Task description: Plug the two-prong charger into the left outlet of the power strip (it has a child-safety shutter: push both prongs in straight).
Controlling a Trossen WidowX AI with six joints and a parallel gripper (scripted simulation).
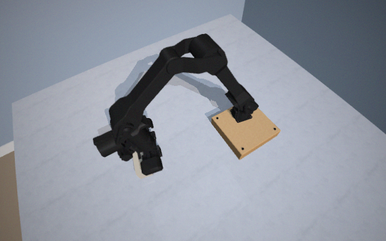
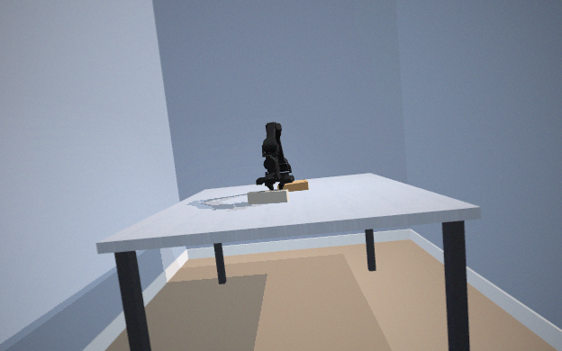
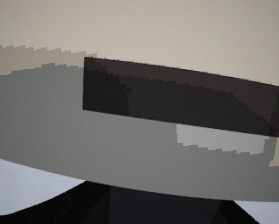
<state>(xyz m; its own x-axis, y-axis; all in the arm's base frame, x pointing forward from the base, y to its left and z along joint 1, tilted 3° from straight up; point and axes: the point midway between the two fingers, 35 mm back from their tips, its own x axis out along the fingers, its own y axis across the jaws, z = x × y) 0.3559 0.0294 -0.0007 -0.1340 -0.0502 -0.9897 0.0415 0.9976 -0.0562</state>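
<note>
The charger is 20 mm ahead of my gripper tip and 10 mm above it.
</note>
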